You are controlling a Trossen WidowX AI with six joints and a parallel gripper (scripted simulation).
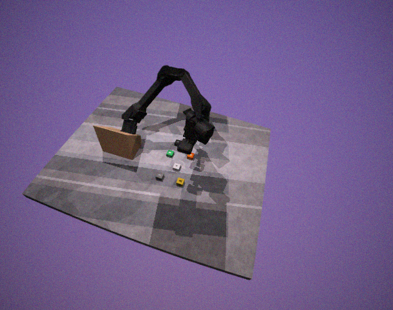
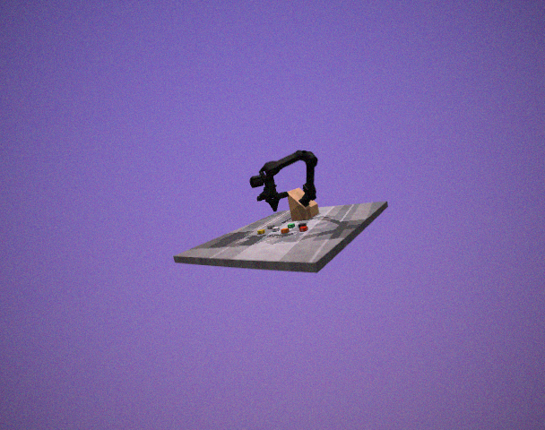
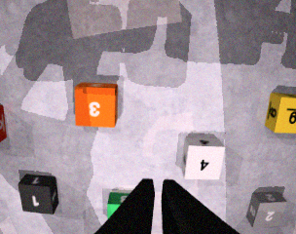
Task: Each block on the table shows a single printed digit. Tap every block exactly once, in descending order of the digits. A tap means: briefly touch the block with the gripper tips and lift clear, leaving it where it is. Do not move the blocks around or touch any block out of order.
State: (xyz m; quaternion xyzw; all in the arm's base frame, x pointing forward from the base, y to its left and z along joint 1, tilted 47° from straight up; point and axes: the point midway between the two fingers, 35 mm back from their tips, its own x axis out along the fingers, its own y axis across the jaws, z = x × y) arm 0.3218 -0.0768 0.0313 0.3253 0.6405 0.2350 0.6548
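Right now my gripper tip is 1 cm short of the orange block, 4 cm to the right of it and 11 cm above it. Round my gripper tip: white block 5 cm behind, 5 cm to the right, 11 cm below; then yellow block 1 cm behind, 13 cm to the right, 11 cm below; then green block 10 cm behind, 3 cm to the left, 11 cm below.
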